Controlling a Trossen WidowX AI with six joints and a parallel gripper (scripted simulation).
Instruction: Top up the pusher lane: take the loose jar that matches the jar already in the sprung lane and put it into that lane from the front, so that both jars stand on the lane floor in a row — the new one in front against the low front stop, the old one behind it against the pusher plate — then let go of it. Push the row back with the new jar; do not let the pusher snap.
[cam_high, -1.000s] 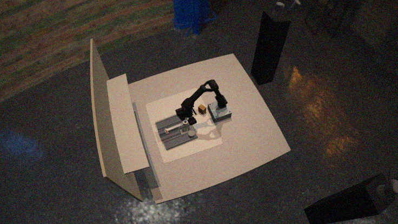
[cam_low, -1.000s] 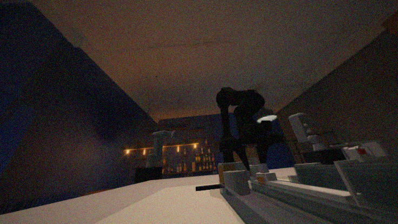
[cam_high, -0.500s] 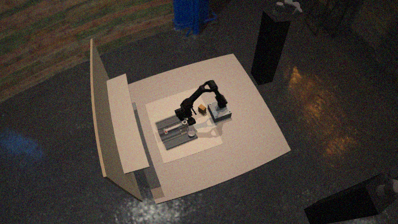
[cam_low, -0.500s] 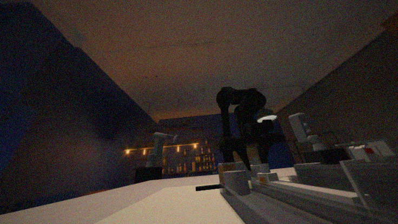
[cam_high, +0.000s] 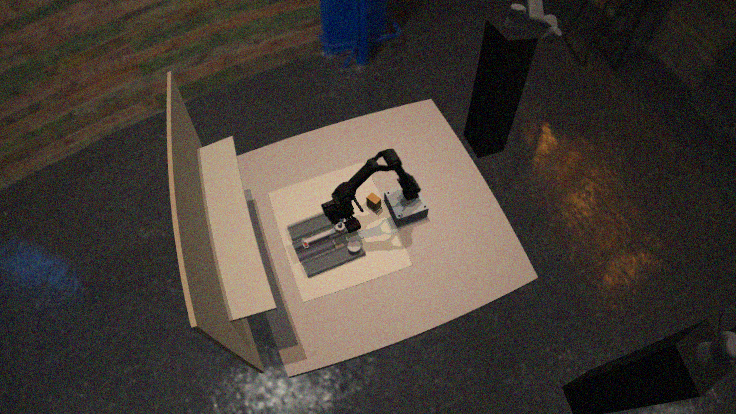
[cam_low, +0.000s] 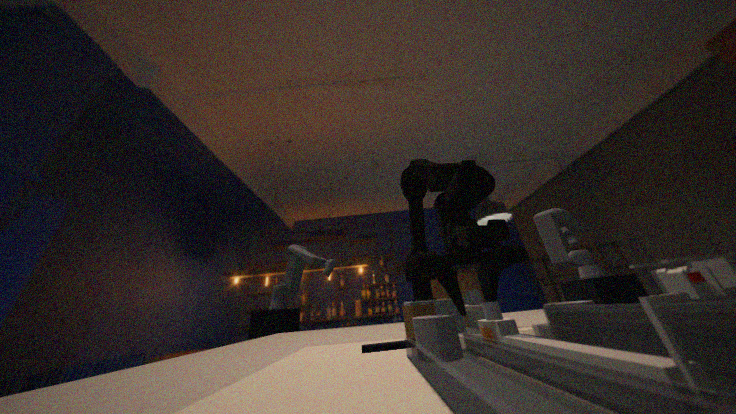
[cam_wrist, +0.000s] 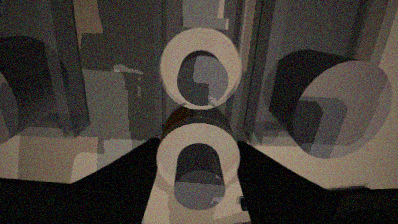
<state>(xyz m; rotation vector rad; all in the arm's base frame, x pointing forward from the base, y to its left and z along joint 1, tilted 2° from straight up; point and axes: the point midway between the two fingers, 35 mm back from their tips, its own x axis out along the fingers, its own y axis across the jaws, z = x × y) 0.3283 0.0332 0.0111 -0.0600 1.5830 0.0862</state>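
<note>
Now: gripper tip 16 cm short of the grey lane unit, 4 cm to the right of it and 3 cm above it. From my gripper tip the other things lie so: red mark: 23 cm ahead, 6 cm to the left, 2 cm above; then thin black stick: 8 cm behind, 13 cm to the right, 4 cm below.
</note>
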